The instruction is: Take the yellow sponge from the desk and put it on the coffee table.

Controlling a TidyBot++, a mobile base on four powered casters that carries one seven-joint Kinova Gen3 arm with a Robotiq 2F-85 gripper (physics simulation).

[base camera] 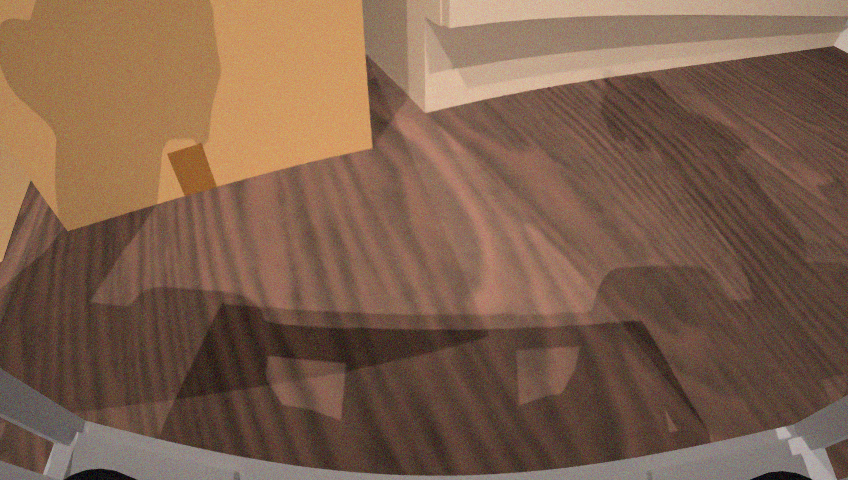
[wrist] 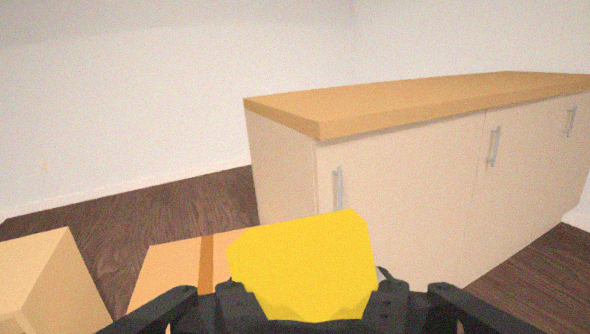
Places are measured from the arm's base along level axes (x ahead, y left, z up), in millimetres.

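Pixels of known places: gripper, fingertip midpoint: (wrist: pixel 309 275).
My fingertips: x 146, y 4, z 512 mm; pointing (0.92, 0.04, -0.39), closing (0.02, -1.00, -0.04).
Observation:
For each thing: its top centre in the pictures, then the offset to it from my fingertips.
- yellow sponge at its top centre: (wrist: pixel 311 224) dx -23, dy -3, dz +50 mm
- cardboard box at its top centre: (wrist: pixel 205 273) dx +558, dy +363, dz -502 mm
The yellow sponge (wrist: pixel 305 265) is at the bottom middle of the wrist view. My gripper (wrist: pixel 309 275) is shut on it, with one dark finger on each side. The sponge is held up in the air, in front of a cabinet and a box. The gripper does not show in the base camera view. I cannot make out a desk or a coffee table for certain in either view.
A long cabinet (wrist: pixel 400 200) (base camera: pixel 624 53) with a wooden top stands ahead to the right. A cardboard box (wrist: pixel 170 265) (base camera: pixel 285 89) with a brown tape strip stands left of it. Another box (wrist: pixel 60 280) is at the far left of the wrist view. A white wall rises behind.

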